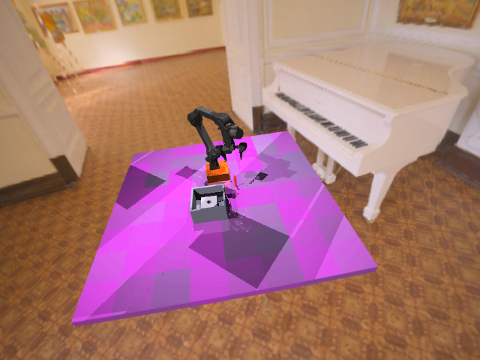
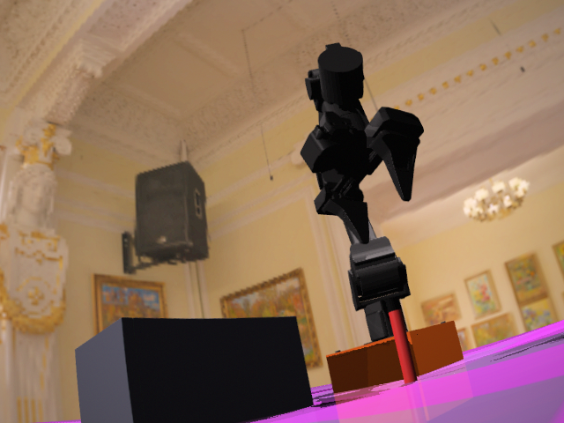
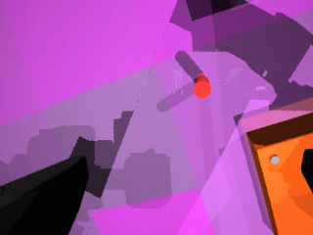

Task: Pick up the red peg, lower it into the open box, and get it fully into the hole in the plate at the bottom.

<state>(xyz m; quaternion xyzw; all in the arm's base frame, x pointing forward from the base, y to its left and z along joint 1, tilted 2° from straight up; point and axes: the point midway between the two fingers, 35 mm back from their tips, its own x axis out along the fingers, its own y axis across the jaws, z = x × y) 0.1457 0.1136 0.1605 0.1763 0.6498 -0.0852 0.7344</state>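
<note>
Right now the red peg is 14 cm below my gripper tip, 2 cm ahead of it and 1 cm to the right of it. Also, from my gripper tip: plate: 19 cm to the right, 17 cm ahead, 14 cm below; then grey box: 19 cm to the right, 17 cm ahead, 16 cm below.
</note>
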